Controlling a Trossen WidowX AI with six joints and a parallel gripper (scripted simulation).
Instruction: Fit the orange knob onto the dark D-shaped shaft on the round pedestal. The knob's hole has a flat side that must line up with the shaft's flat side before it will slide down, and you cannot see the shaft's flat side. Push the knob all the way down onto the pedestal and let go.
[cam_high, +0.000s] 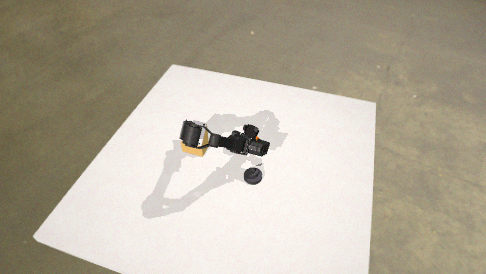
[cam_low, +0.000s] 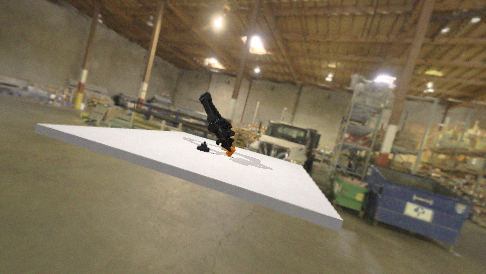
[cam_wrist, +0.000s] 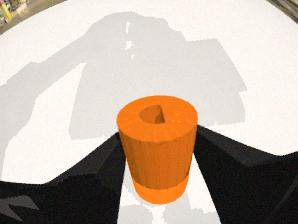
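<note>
Now: the orange knob 1 cm to the right of my gripper tip. Also, from my gripper tip: round pedestal: 6 cm ahead, 18 cm to the right, 1 cm below.
</note>
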